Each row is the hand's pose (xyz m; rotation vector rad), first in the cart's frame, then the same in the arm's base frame.
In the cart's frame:
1: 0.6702 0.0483 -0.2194 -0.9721 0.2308 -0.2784
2: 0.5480 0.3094 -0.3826 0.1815 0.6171 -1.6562
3: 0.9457 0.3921 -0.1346 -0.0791 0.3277 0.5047
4: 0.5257 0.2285 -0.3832 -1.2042 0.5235 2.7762
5: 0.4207 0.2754 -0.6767 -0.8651 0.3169 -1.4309
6: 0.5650 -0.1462 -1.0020 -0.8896 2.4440 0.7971
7: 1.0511 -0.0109 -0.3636 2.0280 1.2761 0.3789
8: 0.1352 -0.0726 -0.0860 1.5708 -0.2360 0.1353
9: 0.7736 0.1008 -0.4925 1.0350 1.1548 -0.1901
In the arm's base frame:
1: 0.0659 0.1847 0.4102 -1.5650 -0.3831 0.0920
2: -0.0879 0.2044 0.1174 -0.2462 -0.0559 -1.1588
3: 0.1049 0.6104 0.2740 -0.8599 0.2202 0.9497
4: -0.0698 0.1384 0.1660 1.3488 -0.8223 -1.9092
5: -0.0652 -0.0348 -0.0973 -1.1575 -0.5624 -1.0538
6: 0.3622 -0.3837 -0.0903 -1.8667 2.2502 0.0403
7: 0.4561 0.2979 0.3443 1.0389 1.5789 0.3985
8: -0.3653 -0.1408 0.5737 0.9503 0.0955 0.7796
9: 0.2296 0.1464 0.1657 0.1371 1.0384 0.0393

